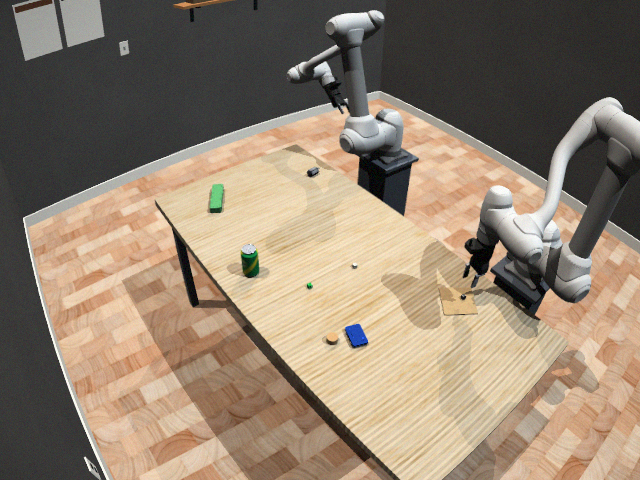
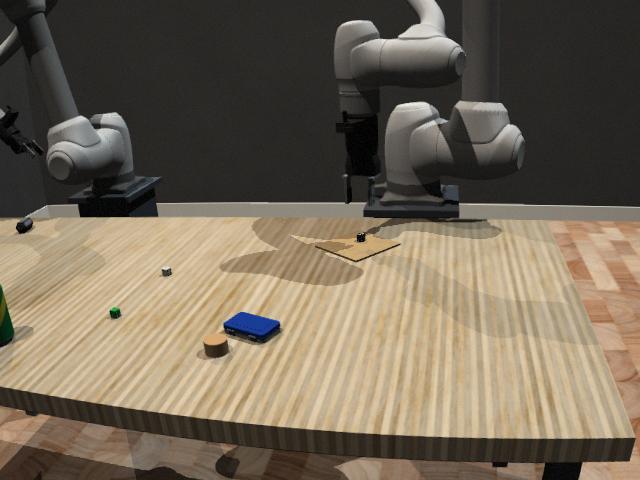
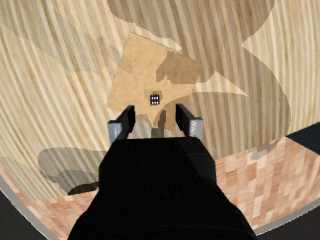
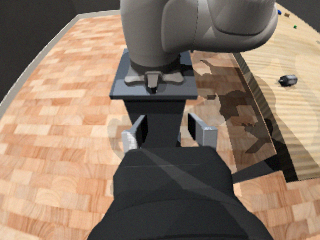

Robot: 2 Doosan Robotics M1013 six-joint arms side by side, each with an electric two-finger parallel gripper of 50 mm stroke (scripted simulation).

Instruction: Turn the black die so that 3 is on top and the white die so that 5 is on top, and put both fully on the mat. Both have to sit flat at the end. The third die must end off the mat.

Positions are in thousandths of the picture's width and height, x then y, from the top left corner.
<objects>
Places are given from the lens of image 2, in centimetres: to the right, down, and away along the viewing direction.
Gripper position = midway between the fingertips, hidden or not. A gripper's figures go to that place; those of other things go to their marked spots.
my left gripper (image 2: 563, 424): 9, -8, 138
tan mat (image 2: 541, 514): 6, 2, 138
</objects>
